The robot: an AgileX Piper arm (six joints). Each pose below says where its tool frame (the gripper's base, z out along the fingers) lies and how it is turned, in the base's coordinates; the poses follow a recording.
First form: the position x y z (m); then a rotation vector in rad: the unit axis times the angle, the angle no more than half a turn.
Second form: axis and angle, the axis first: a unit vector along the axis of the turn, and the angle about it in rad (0 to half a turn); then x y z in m. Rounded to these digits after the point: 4 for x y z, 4 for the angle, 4 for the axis.
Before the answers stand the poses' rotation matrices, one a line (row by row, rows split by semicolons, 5 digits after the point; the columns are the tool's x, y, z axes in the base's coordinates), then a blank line. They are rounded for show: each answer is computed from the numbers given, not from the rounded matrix.
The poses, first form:
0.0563 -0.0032 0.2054 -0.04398 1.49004 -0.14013
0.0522 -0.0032 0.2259 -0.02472 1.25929 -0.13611
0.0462 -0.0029 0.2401 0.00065 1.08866 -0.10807
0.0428 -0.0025 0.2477 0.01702 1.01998 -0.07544
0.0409 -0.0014 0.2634 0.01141 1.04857 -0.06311
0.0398 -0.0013 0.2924 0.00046 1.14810 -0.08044
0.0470 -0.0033 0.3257 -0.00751 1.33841 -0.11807
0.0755 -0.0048 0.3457 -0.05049 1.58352 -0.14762
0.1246 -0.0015 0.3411 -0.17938 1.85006 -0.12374
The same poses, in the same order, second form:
0.07427 0.06625 0.99503; -0.12042 0.99108 -0.05700; -0.98994 -0.11559 0.08159
0.29954 0.08892 0.94993; -0.11611 0.99164 -0.05622; -0.94699 -0.09345 0.30736
0.45893 0.08809 0.88410; -0.08745 0.99472 -0.05372; -0.88416 -0.05266 0.46421
0.52102 0.07090 0.85060; -0.05501 0.99726 -0.04944; -0.85177 -0.02103 0.52349
0.49717 0.05758 0.86574; -0.04667 0.99813 -0.03958; -0.86640 -0.02073 0.49893
0.40765 0.06406 0.91089; -0.06359 0.99711 -0.04166; -0.91092 -0.04093 0.41055
0.22524 0.08130 0.97090; -0.08993 0.99399 -0.06237; -0.97014 -0.07326 0.23120
-0.01936 0.06053 0.99798; -0.12498 0.99019 -0.06248; -0.99197 -0.12593 -0.01161
-0.27598 -0.05955 0.95932; -0.18678 0.98238 0.00725; -0.94284 -0.17718 -0.28224

-0.0294 0.9952 -0.0936 1.4973 0.0563 -0.0032 0.2054
-0.0195 0.9940 -0.1074 1.2669 0.0522 -0.0032 0.2259
0.0006 0.9951 -0.0988 1.0940 0.0462 -0.0029 0.2401
0.0166 0.9971 -0.0738 1.0229 0.0428 -0.0025 0.2477
0.0109 0.9981 -0.0601 1.0505 0.0409 -0.0014 0.2634
0.0004 0.9976 -0.0699 1.1509 0.0398 -0.0013 0.2924
-0.0056 0.9961 -0.0879 1.3436 0.0470 -0.0033 0.3257
-0.0317 0.9952 -0.0928 1.5912 0.0755 -0.0048 0.3457
-0.0963 0.9931 -0.0664 1.8629 0.1246 -0.0015 0.3411

